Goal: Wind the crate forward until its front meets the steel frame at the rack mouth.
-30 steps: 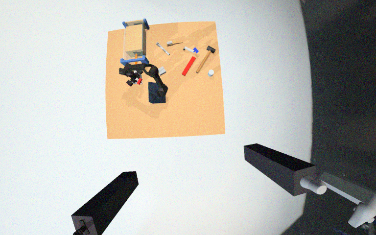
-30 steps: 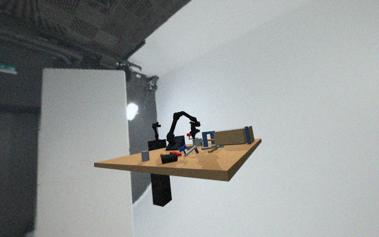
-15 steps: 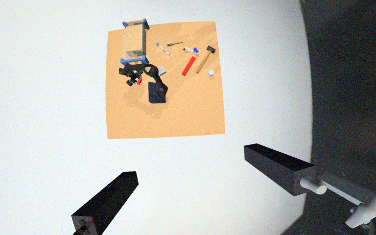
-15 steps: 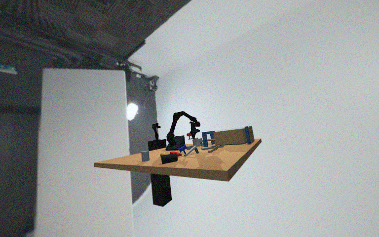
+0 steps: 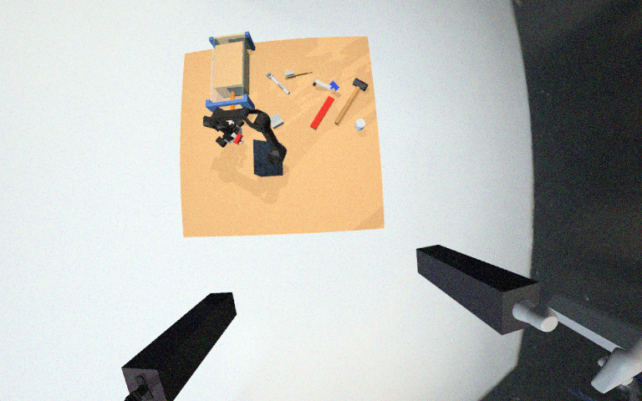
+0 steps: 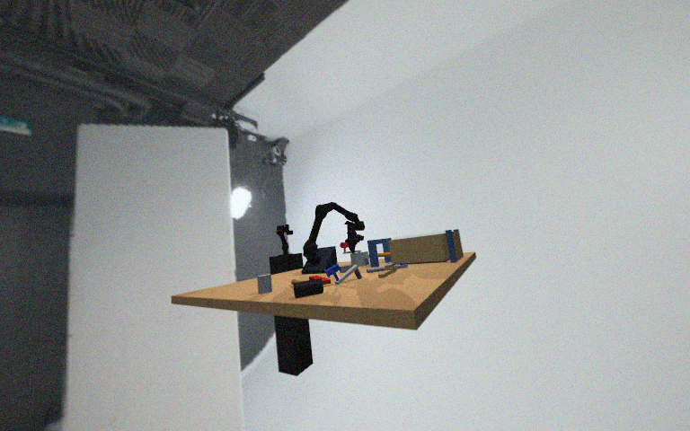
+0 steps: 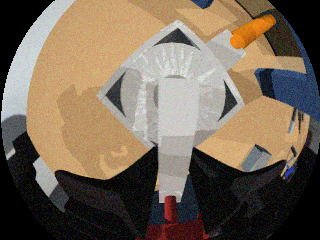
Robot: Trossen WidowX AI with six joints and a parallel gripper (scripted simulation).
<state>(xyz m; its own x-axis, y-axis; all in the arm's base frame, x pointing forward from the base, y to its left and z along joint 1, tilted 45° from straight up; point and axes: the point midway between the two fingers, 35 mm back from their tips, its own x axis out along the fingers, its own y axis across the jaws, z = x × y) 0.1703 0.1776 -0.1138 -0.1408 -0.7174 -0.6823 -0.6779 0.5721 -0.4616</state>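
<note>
Now: the winch handle 10 mm behind my gripper tip, 10 mm to the right of it and 20 mm above it. Round my gripper tip: winch 20 mm ahead, 20 mm to the left, 60 mm below; red knob 40 mm behind, 40 mm to the right, 50 mm above; blue steel frame 190 mm ahead, 20 mm to the left, 20 mm above.
</note>
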